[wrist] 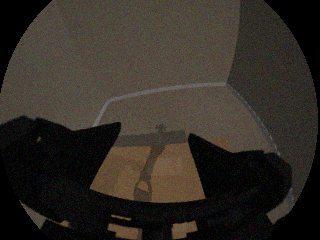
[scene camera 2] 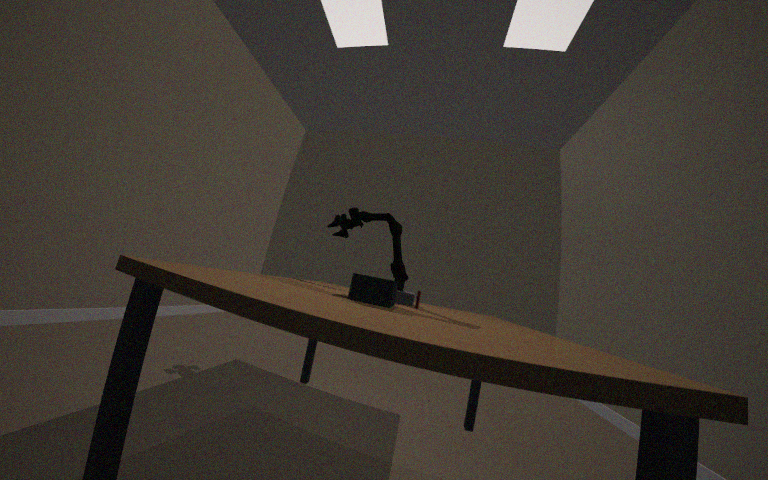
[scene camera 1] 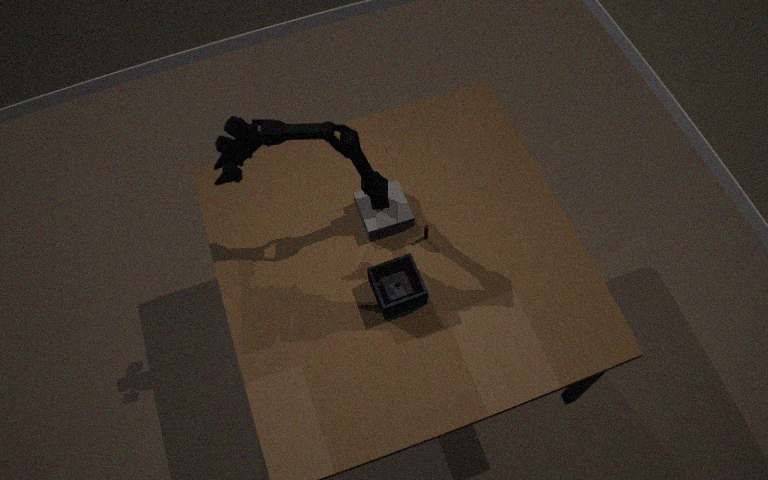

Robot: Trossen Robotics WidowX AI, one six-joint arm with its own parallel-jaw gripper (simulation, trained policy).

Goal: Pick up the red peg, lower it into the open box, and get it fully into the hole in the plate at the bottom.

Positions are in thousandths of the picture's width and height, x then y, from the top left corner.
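Observation:
There's a dark blue box (scene camera 1: 529, 547), and I can also see that box (scene camera 2: 492, 607) from elsewhere. As for my gripper (scene camera 1: 279, 368), it's visible there too, and the wrist view gives me the gripper (wrist: 486, 548) as well.

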